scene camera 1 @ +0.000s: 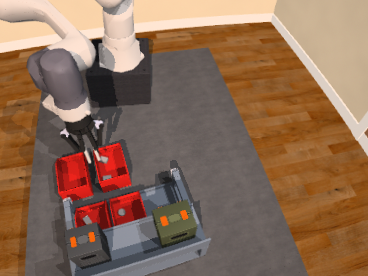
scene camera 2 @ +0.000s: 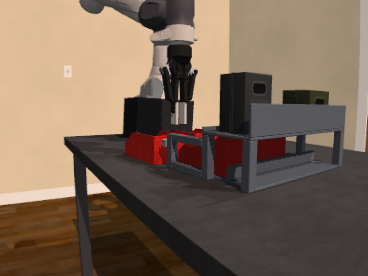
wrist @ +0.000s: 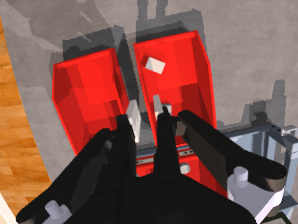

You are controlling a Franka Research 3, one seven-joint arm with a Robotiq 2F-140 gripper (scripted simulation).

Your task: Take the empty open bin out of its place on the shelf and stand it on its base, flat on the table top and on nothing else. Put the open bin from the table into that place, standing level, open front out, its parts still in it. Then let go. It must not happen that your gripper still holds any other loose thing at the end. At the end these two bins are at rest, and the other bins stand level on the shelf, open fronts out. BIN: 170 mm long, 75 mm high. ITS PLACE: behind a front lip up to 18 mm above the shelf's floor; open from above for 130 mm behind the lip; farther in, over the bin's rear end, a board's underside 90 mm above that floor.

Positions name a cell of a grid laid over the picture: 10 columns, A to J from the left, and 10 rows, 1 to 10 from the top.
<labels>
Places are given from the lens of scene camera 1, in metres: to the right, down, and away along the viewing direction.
olive box (scene camera 1: E9): -0.02, 0.21, 0.71
</labels>
